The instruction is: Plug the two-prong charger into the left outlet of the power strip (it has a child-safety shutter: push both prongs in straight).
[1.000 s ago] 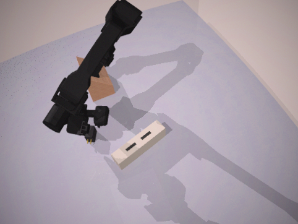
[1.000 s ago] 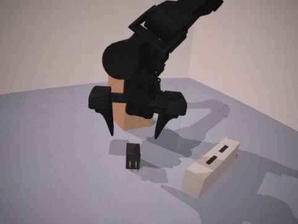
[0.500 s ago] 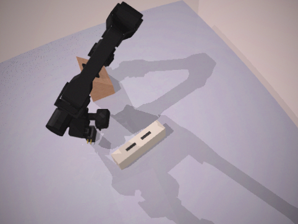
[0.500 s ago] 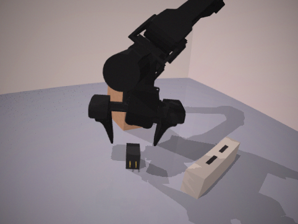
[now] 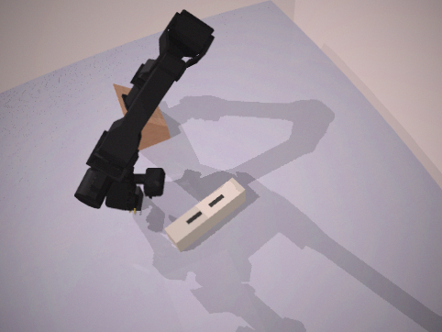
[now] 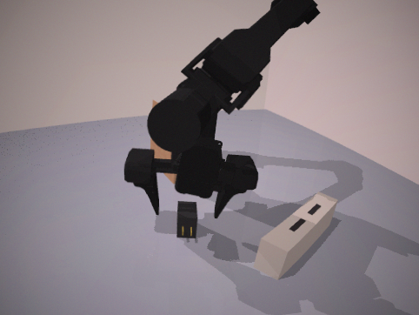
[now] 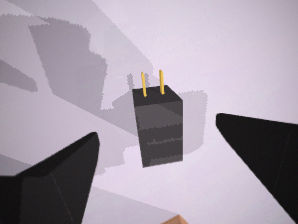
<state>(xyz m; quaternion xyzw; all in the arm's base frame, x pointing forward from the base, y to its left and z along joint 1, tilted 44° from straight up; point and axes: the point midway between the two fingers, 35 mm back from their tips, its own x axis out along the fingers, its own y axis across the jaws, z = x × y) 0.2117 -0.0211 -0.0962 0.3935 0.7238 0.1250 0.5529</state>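
Right now my gripper tip is 10 mm short of the two-prong charger, 10 mm to the left of it and 10 mm above it.
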